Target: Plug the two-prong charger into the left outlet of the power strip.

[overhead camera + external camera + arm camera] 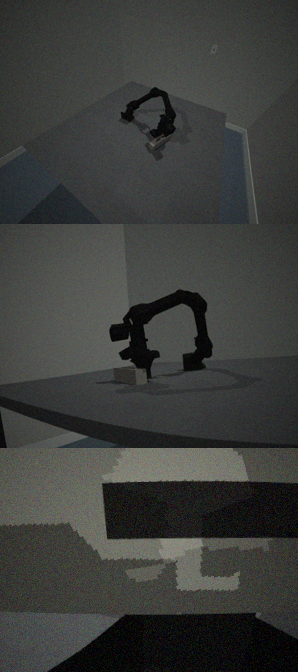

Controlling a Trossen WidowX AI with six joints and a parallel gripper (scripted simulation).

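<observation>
The charger lies 2 cm ahead of my gripper tip, 1 cm to the right of it and 1 cm above it.
</observation>
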